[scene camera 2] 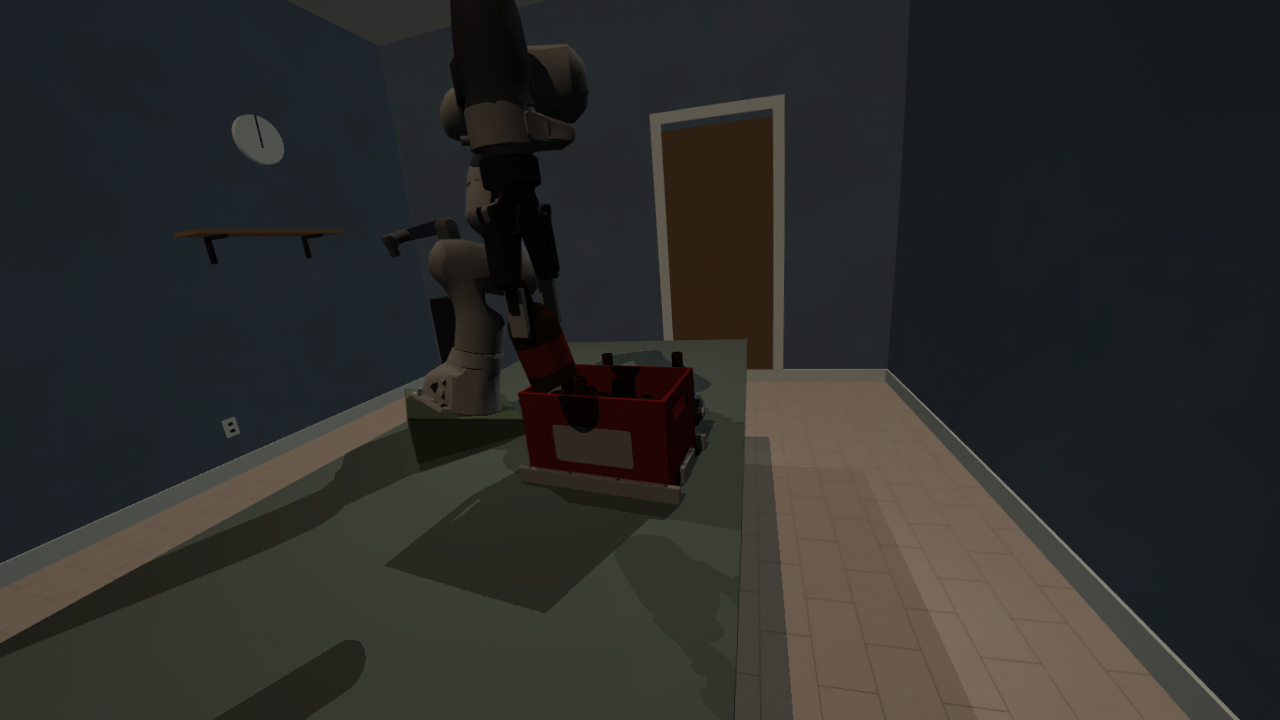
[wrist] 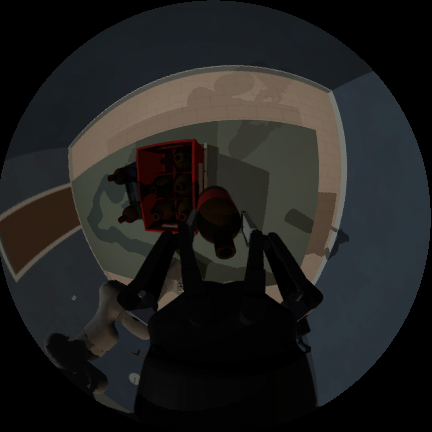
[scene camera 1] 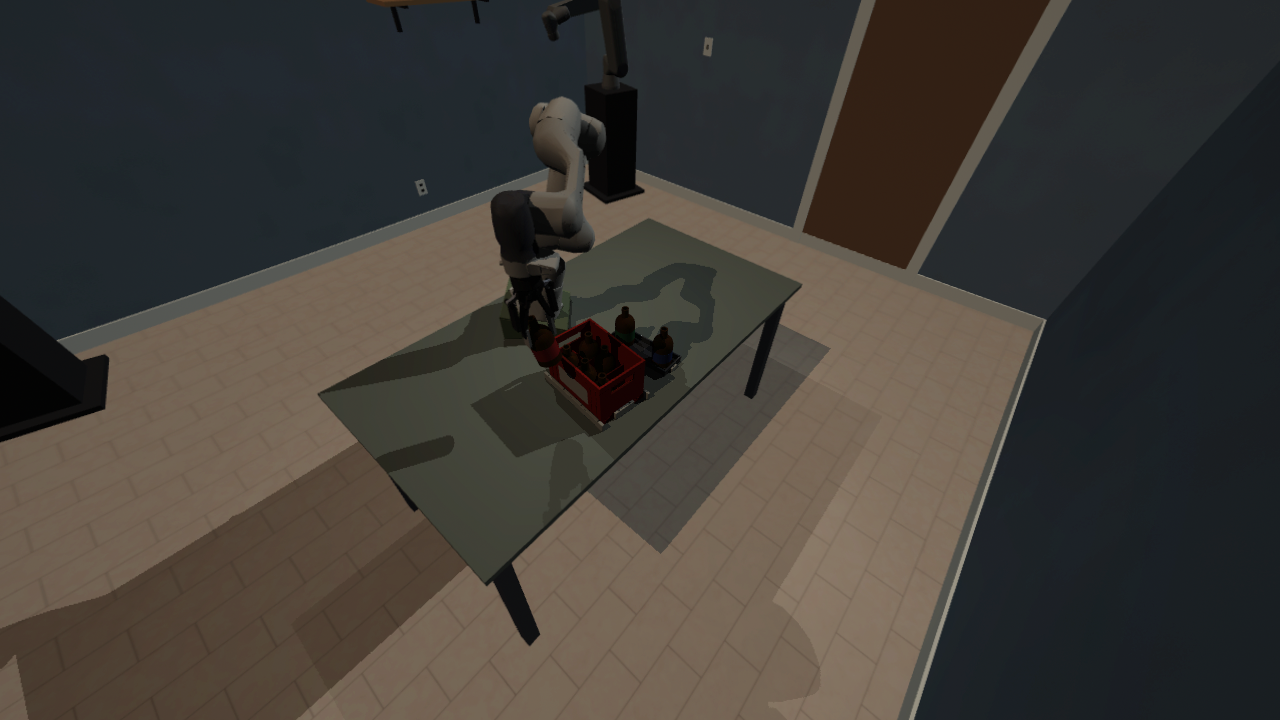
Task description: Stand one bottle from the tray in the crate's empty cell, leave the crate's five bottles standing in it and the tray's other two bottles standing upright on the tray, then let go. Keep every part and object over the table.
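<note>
My gripper [scene camera 1: 534, 327] [scene camera 2: 534, 313] [wrist: 218, 217] is shut on a brown bottle with a red label [scene camera 1: 545, 347] [scene camera 2: 546, 355] [wrist: 218, 212]. The bottle is tilted, its base at about rim height beside the red crate [scene camera 1: 617, 400] [scene camera 2: 657, 438] [wrist: 199, 170]; I cannot tell if they touch. Five brown bottles stand in the crate; the empty cell is at the upper left in the wrist view, away from the held bottle. On the dark tray [wrist: 131, 194], a green-labelled bottle [scene camera 1: 624, 324] [wrist: 130, 215] and a blue-labelled bottle [scene camera 1: 663, 343] [wrist: 119, 177] stand upright.
Pale rails [scene camera 1: 580, 407] [scene camera 2: 599, 486] [wrist: 205, 165] run along the crate's foot on the green table [scene camera 1: 429, 501] [scene camera 2: 358, 573] [wrist: 295, 160]. The tray stands on the crate's far side from the held bottle, near a long table edge. The arm's base stands behind, on a block.
</note>
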